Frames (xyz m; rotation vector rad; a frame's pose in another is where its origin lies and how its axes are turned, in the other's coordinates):
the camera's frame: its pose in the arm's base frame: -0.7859 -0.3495 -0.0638 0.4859 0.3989 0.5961
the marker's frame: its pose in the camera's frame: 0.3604 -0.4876 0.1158 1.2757 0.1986 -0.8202
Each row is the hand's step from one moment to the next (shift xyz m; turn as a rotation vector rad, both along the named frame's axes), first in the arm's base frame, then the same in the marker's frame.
Working: the arm's base frame: its pose in the marker's frame: 0.0056 0.4642 -0.4552 -1.3773 -1.0977 0.5060

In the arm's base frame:
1: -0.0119 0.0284 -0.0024 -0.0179 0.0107 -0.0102
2: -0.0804 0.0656 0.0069 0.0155 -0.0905 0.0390
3: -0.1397 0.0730 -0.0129 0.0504 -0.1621 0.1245
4: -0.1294 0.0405 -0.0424 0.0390 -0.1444 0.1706
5: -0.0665 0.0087 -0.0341 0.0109 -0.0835 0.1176
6: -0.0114 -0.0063 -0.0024 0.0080 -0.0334 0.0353
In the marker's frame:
1: 0.0052 -0.0057 -0.0299 0.0037 -0.0181 -0.0140
2: -0.0225 -0.0508 -0.0879 -0.0529 0.0157 0.0831
3: -0.0305 -0.1090 -0.1104 -0.1304 0.0752 0.1472
4: -0.0108 -0.1220 -0.0720 -0.1690 0.0930 0.1195
5: 0.0012 -0.0714 -0.0237 -0.1189 0.0539 0.0623
6: -0.0050 -0.0120 0.0027 -0.0360 0.0185 0.0280

